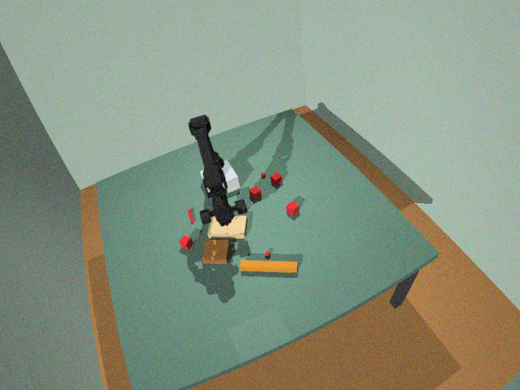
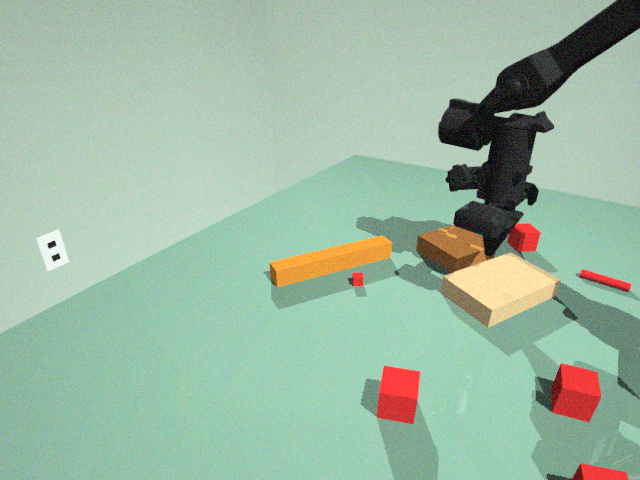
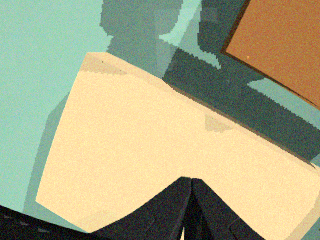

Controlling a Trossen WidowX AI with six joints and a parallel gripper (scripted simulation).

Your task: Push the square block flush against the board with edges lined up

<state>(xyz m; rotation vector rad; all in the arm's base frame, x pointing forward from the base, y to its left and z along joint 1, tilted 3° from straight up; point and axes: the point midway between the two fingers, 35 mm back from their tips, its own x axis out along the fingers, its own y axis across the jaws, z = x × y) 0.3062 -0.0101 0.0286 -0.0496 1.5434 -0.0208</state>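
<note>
My gripper tip is now 50 mm above the beige flat block and 30 mm past it. Round my gripper tip: thin red stick: 160 mm to the right, 160 mm behind, 50 mm below; then brown squarish block: 90 mm ahead, 70 mm to the right, 50 mm below; then orange board: 220 mm ahead, 120 mm to the left, 50 mm below.
</note>
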